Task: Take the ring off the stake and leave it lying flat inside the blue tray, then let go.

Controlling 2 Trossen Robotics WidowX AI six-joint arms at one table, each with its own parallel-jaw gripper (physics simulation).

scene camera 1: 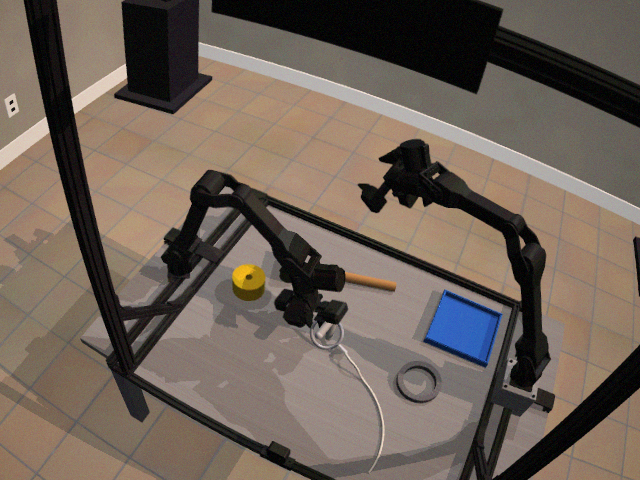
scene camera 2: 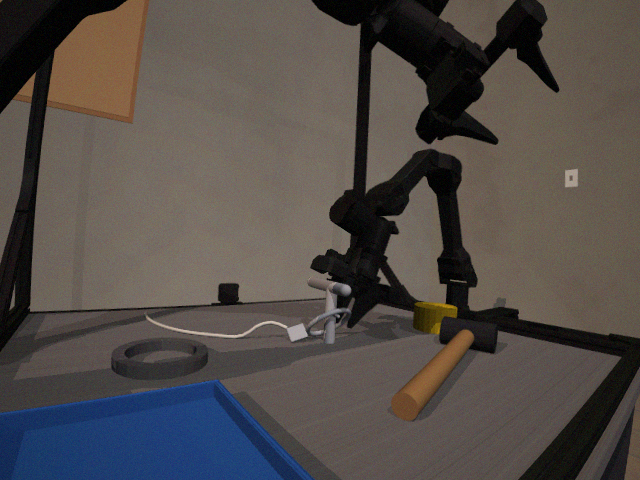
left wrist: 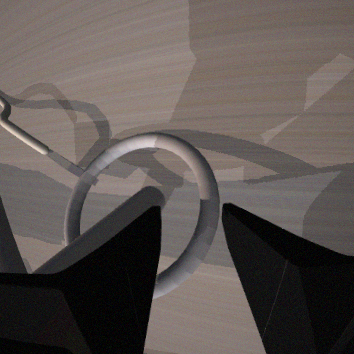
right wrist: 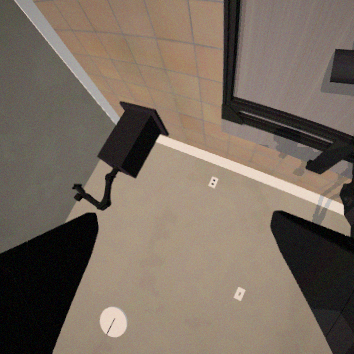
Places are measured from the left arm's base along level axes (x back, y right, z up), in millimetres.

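Pixels of known places: left gripper, fingertip midpoint: (scene camera 1: 316, 328) (scene camera 2: 342, 325) (left wrist: 191, 212); right gripper, fingertip midpoint: (scene camera 1: 369, 172) (scene camera 2: 525, 118) (right wrist: 186, 220); left arm's base, origin of the base link: (scene camera 1: 179, 269); right arm's base, origin of the base link: (scene camera 1: 522, 378).
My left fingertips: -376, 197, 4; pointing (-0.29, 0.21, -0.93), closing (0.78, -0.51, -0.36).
Observation:
For each thing: its top centre in the pictures, then the offset to it from my left fingertips, as dx, dy, dz. "spot": a spot on its surface instead.
- T-shaped light grey stake, middle of its top: (scene camera 2: 327, 280) (scene camera 1: 331, 318) -24, +24, +82
- blue tray, middle of its top: (scene camera 2: 127, 456) (scene camera 1: 466, 325) -426, -1, -1
- white cord, surface spot: (scene camera 2: 206, 334) spot: -133, +196, -19
- small pale block, surface spot: (scene camera 2: 297, 332) spot: -65, +58, -7
- thick dark grey ring, middle of its top: (scene camera 2: 161, 350) (scene camera 1: 419, 380) -256, +163, -9
- wooden-handled mallet, middle of its top: (scene camera 2: 450, 336) (scene camera 1: 340, 268) -79, -185, +26
- yellow cylinder, middle of its top: (scene camera 2: 435, 305) (scene camera 1: 248, 276) +177, -151, +26
A T-shaped light grey stake (scene camera 1: 324, 329) (scene camera 2: 329, 331) stands on the table; part of it shows in the left wrist view (left wrist: 105, 227). A thin light grey ring (scene camera 2: 315, 320) (left wrist: 210, 200) hangs tilted around its post. The blue tray (scene camera 1: 462, 328) (scene camera 2: 129, 439) is empty. My left gripper (scene camera 1: 315, 314) (scene camera 2: 345, 319) (left wrist: 191, 212) is part open over the ring, one finger above its inside, the other just outside its edge, with nothing gripped. Its fingertips are hidden in scene camera 1. My right gripper (scene camera 1: 370, 172) (scene camera 2: 527, 116) (right wrist: 186, 220) is wide open, high and empty, far from the ring.
A white cord (scene camera 1: 381, 408) (scene camera 2: 206, 334) runs from a small pale block (scene camera 2: 297, 332) at the ring. A thick dark grey ring (scene camera 1: 402, 388) (scene camera 2: 160, 368) lies near the tray. A wooden-handled mallet (scene camera 1: 371, 281) (scene camera 2: 434, 374) and a yellow cylinder (scene camera 1: 248, 289) (scene camera 2: 429, 317) are also on the table.

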